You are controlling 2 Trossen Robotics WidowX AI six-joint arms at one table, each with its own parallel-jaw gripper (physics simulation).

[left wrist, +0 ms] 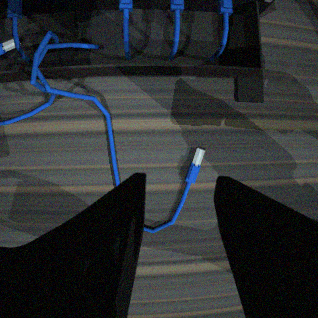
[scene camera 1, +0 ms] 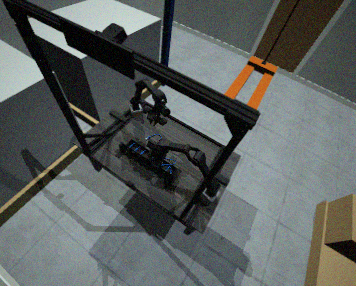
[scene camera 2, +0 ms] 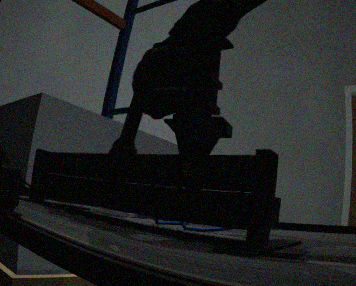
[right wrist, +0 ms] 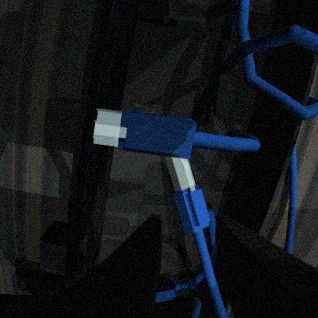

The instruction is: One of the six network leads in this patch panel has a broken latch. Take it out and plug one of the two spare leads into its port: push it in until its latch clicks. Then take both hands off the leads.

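Places are measured from the left arm's base along level axes (x ahead, y left, z up), in centimetres.
Pixels of known places: left gripper, between the fingertips: (left wrist: 180, 185) (scene camera 1: 152, 125); right gripper, between the fingertips: (scene camera 1: 160, 162) (right wrist: 188, 224); left arm's base, origin of its link: (scene camera 1: 135, 107); right arm's base, origin of its link: (scene camera 1: 210, 192).
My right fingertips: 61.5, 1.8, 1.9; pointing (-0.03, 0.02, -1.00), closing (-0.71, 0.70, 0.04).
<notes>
Ahead of a thing's pixels: the offset from my right fingertips to its top centre, as dx, dy, dz. "pt": to the spot under its first point.
The dark patch panel @(-5.3, -8.9, +2.1) (scene camera 1: 150, 161) (scene camera 2: 150, 172) holds several blue leads; in the left wrist view the plugs of three leads @(pt -12.4, -9.8, +0.3) (left wrist: 126, 5) @(pt -16.6, -12.9, +0.3) (left wrist: 177, 5) @(pt -20.8, -16.0, +0.7) (left wrist: 226, 6) sit along its top. A loose lead's clear-tipped plug @(-29.6, -0.4, -7.5) (left wrist: 193, 172) lies on the table, beyond and below my open left gripper (left wrist: 180, 185) (scene camera 1: 159, 120). My right gripper (right wrist: 188, 224) (scene camera 1: 152, 144) is low over the panel, fingers apart. A blue plug with an exposed clear tip @(pt -1.7, -3.7, +0.6) (right wrist: 157, 132) lies ahead of it, pointing left. A second clear-tipped plug @(pt +0.3, +1.6, -4.0) (right wrist: 192, 207) shows in the gap, not gripped. The broken latch cannot be made out.
Looped blue cable (left wrist: 42, 60) (right wrist: 280, 42) lies over the panel's edge. Another clear-tipped plug @(pt -0.6, +0.5, -5.0) (left wrist: 7, 46) shows at the left of the left wrist view. A black frame (scene camera 1: 185, 90) spans the table. The lighting is very dark, and the panel hides the right fingertips in scene camera 2.
</notes>
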